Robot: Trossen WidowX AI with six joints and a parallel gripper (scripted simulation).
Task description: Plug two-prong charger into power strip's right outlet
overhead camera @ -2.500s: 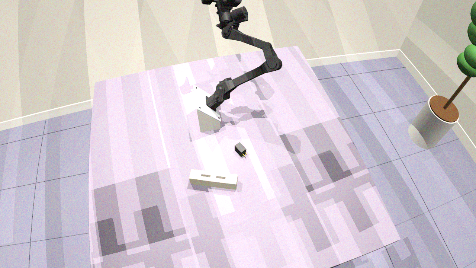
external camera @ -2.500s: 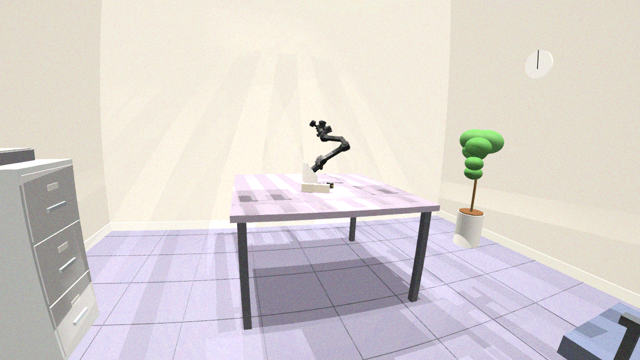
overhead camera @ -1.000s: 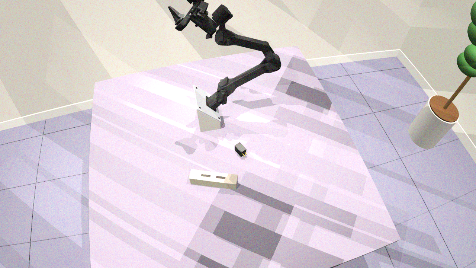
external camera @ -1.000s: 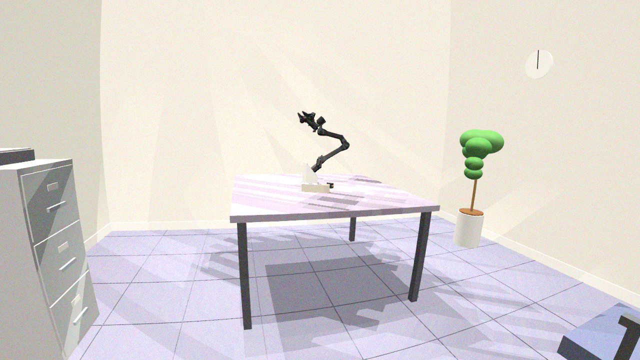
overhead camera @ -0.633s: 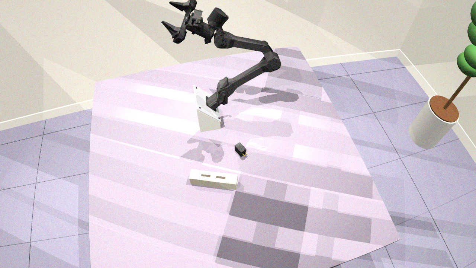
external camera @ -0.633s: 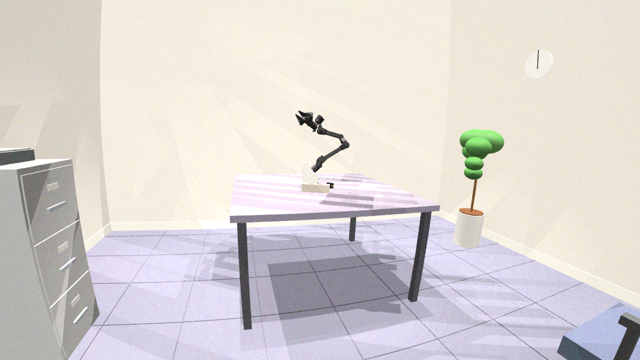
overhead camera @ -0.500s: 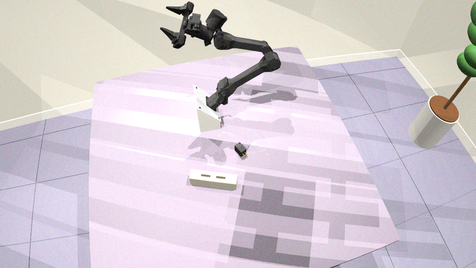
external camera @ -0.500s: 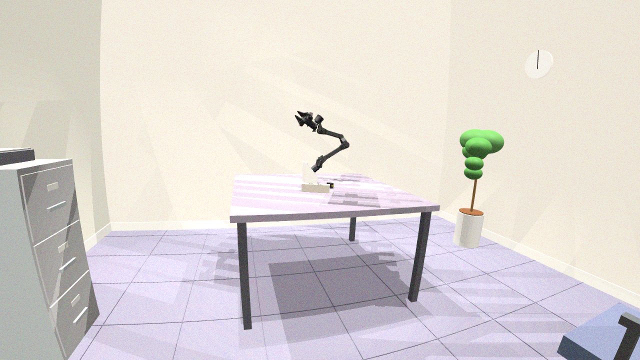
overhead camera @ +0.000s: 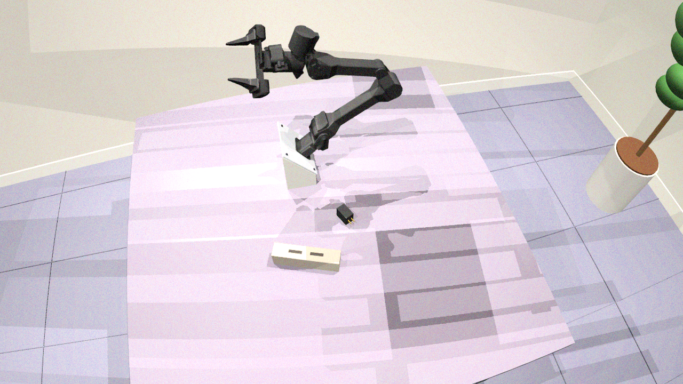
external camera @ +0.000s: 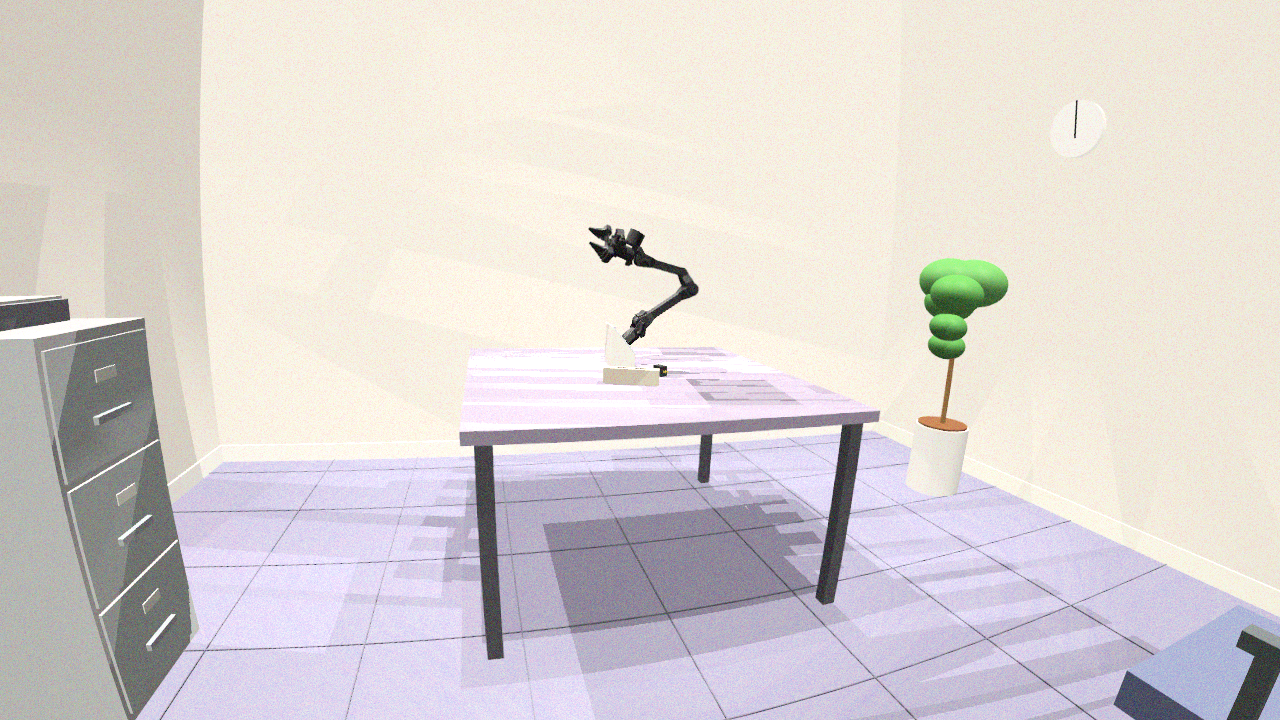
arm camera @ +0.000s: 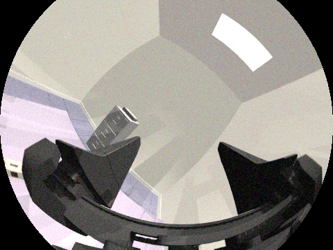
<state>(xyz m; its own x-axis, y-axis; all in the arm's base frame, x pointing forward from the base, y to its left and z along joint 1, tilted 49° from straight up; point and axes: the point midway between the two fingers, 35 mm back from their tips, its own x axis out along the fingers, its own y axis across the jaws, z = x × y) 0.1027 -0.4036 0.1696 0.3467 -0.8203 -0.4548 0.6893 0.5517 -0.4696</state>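
Right now my gripper tip is 520 mm above the two-prong charger, 290 mm to the right of it and 170 mm short of it.
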